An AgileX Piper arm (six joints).
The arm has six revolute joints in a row. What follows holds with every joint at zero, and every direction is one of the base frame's. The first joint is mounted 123.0 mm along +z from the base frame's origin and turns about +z. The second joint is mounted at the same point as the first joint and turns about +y. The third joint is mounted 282.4 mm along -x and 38.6 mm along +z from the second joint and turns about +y. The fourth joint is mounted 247.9 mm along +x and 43.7 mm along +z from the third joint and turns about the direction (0.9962, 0, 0.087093). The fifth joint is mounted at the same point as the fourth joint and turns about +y. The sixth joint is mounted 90.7 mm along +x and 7.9 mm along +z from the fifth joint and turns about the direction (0.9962, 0, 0.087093). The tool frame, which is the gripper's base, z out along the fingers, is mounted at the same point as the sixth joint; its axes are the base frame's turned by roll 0.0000, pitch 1.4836 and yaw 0.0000 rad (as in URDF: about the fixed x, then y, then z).
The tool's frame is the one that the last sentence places.
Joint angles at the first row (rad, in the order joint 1, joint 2, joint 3, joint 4, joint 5, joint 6):
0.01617 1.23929 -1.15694 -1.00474 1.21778 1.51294
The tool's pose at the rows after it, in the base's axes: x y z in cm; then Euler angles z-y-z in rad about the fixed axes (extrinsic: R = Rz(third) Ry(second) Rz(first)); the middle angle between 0 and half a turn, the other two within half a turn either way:
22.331 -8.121 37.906 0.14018 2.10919 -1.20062
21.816 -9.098 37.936 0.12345 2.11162 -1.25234
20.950 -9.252 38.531 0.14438 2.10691 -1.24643
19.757 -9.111 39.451 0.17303 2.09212 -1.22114
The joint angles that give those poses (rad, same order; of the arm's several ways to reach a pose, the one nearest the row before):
-0.04270 1.23928 -1.15693 -0.99151 1.22177 1.48570
-0.08674 1.23679 -1.15695 -0.98980 1.23010 1.47036
-0.09896 1.20741 -1.15695 -0.98202 1.23009 1.45631
-0.09895 1.16234 -1.15694 -0.97734 1.23009 1.43538

